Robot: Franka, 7 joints.
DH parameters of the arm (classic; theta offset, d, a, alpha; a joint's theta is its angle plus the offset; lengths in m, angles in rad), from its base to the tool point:
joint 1: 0 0.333 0 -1.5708
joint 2: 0 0 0 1.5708
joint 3: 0 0.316 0.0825 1.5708
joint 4: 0 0 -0.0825 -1.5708
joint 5: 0 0.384 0 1.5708
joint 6: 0 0 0.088 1.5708
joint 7: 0 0.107 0 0
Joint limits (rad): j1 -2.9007..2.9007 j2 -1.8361..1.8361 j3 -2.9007..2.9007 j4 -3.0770..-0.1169 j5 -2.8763..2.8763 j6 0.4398..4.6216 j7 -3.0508..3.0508
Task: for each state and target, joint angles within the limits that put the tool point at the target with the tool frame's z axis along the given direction. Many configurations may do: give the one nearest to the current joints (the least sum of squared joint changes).
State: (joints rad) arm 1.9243 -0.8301 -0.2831 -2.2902 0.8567 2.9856 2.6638
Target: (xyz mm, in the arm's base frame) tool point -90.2 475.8 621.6 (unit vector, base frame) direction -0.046 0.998 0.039
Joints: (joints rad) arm 2.0634 -0.2063 -0.1536 -2.2972 0.5103 3.7780 2.6638
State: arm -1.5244 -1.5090 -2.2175 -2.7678 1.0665 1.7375 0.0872
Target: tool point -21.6 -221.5 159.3 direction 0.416 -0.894 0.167
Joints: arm -0.8254 -1.2122 -2.1043 -3.0770 1.4988 2.5317 0.0872
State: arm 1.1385 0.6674 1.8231 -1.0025 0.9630 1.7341 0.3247
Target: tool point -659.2 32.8 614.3 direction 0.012 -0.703 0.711
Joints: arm 2.0363 1.0725 1.6070 -1.4897 1.3110 1.8961 0.3247
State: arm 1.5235 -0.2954 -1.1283 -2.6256 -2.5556 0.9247 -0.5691
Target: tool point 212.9 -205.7 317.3 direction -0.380 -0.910 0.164
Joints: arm 0.7537 -0.8846 -1.1587 -3.0180 -2.0421 0.6911 -0.5691
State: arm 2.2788 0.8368 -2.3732 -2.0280 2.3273 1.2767 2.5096
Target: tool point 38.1 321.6 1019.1 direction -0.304 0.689 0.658
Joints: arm 2.5644 1.0132 -2.6485 -1.5064 2.8509 2.0360 2.5096
